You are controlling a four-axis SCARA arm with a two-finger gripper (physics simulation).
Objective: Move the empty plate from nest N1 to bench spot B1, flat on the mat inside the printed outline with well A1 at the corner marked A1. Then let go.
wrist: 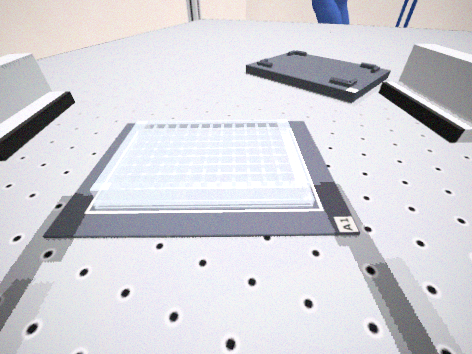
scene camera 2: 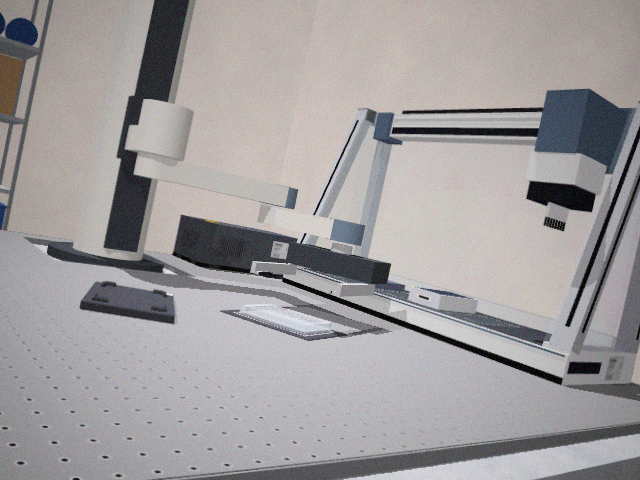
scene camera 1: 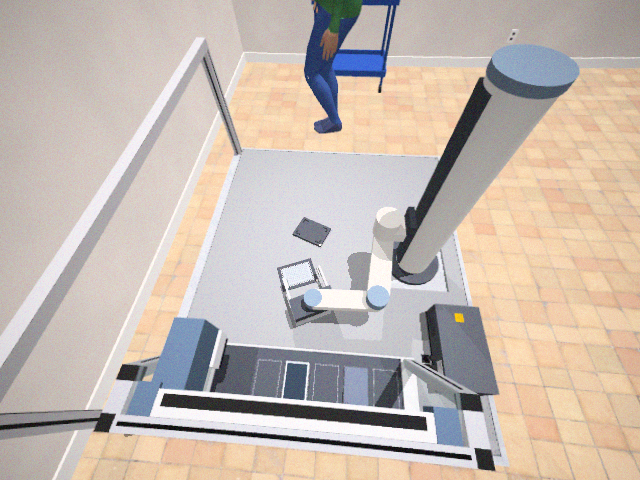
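Seen in the pictures: gripper, fingertip midpoint: [wrist: 229, 72] [scene camera 2: 294, 278] [scene camera 1: 301, 272]; arm's base, origin of the base link: [scene camera 2: 106, 262] [scene camera 1: 411, 261].
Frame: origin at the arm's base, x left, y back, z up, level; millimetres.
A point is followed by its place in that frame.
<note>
The clear empty plate [scene camera 1: 297, 274] @[y -542, x 123, z 29 mm] [scene camera 2: 286, 318] @[y -581, x 91, z 29 mm] [wrist: 210, 165] @[y -533, x 135, z 28 mm] lies flat on the dark mat [scene camera 2: 309, 336] @[y -630, x 103, z 15 mm] [wrist: 200, 225] @[y -523, x 169, z 15 mm] of spot B1. White outline shows along its near and right sides in the wrist view. The A1 label [wrist: 346, 224] @[y -449, x 140, z 15 mm] is at the mat's near right corner; well A1 on the plate cannot be made out. My gripper [scene camera 2: 293, 279] @[y -518, x 136, z 85 mm] [wrist: 229, 72] @[y -518, x 136, z 85 mm] is open, its fingers wide apart, higher than the plate and clear of it. Nest N1 [scene camera 1: 311, 231] @[y -499, x -123, z 24 mm] [scene camera 2: 128, 303] @[y -544, x -149, z 25 mm] [wrist: 317, 75] @[y -491, x -87, z 25 mm], a dark block with corner posts, holds no plate.
The arm's column [scene camera 1: 465, 180] @[y -30, x 68, z 631 mm] [scene camera 2: 111, 129] @[y -44, x -60, z 286 mm] stands on the bench. A gantry machine [scene camera 1: 289, 410] @[y -454, x 643, z 521 mm] [scene camera 2: 465, 124] @[y -397, x 623, z 481 mm] with a low deck and a dark boxy instrument [scene camera 1: 462, 351] @[y 109, x 423, z 128 mm] [scene camera 2: 227, 245] @[y 34, x 315, z 78 mm] are nearby. A person [scene camera 1: 323, 77] stands beyond the bench by a blue cart [scene camera 1: 360, 72].
</note>
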